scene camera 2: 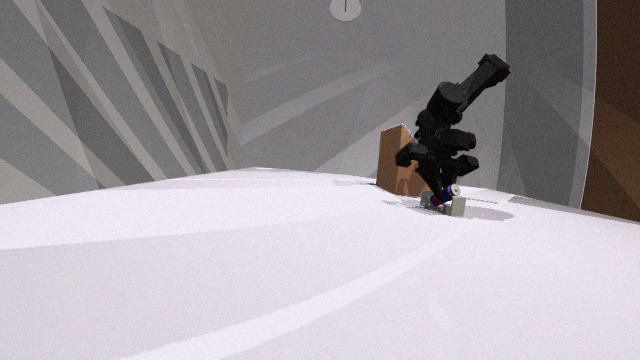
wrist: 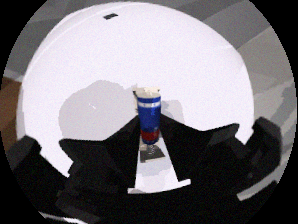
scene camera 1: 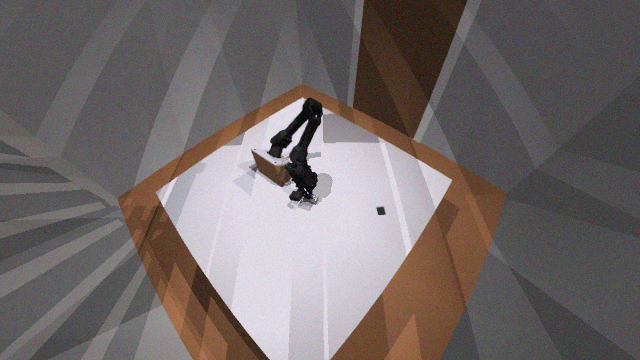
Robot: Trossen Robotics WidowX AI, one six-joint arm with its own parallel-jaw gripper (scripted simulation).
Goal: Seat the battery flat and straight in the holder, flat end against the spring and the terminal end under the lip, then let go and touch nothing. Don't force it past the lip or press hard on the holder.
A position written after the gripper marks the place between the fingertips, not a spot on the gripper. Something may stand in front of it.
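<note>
The gripper (scene camera 2: 445,200) is visible, likewise in the wrist view (wrist: 148,117). A battery (wrist: 149,103) is visible too.
</note>
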